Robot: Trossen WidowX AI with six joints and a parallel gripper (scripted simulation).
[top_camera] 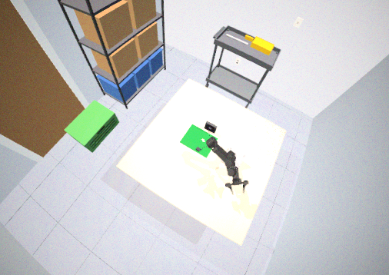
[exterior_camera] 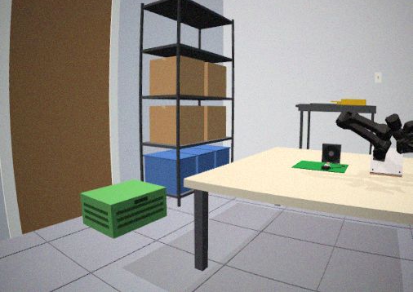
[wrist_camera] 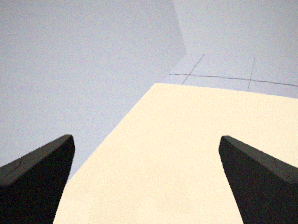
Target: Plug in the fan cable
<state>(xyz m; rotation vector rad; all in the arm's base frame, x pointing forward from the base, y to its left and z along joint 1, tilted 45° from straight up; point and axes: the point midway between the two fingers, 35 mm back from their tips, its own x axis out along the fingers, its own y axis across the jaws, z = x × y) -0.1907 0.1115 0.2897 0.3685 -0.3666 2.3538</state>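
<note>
My gripper tip is 510 mm short of the dark grey fan plug, 190 mm to the left of it and 180 mm above it. From my gripper tip the other things lie so: black fan: 540 mm ahead, 430 mm to the right, 130 mm below; green board: 560 mm ahead, 280 mm to the right, 200 mm below.
</note>
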